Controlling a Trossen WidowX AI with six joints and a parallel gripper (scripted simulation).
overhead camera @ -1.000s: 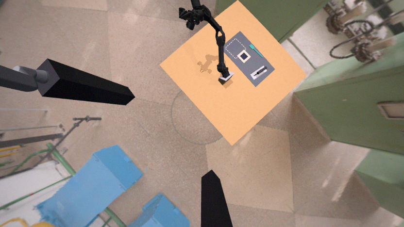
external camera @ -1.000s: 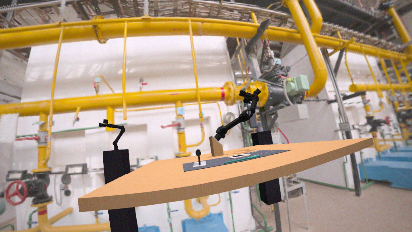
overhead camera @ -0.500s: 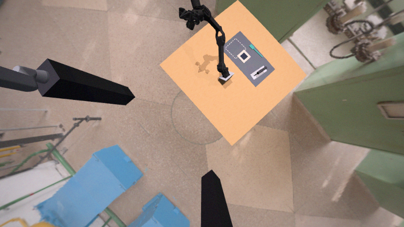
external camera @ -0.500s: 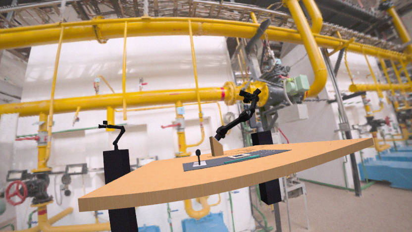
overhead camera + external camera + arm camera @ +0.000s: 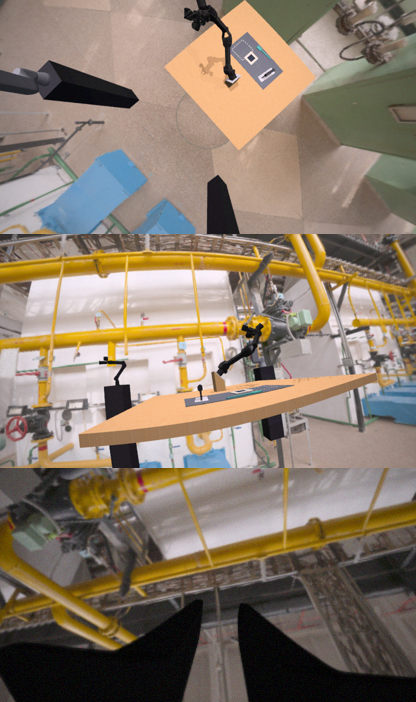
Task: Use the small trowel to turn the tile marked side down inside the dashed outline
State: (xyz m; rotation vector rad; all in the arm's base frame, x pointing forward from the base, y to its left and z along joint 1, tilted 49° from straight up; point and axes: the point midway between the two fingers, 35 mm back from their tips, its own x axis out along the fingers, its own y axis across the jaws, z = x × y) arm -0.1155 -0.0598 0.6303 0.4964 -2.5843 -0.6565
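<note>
The small trowel is 54 cm ahead of my gripper tip, 63 cm to the right of it and 57 cm below it. From my gripper tip the other things lie so: grey mat (57 cm ahead, 41 cm to the right, 62 cm below); then teal trowel (70 cm ahead, 38 cm to the right, 60 cm below); then tile (54 cm ahead, 37 cm to the right, 60 cm below).
</note>
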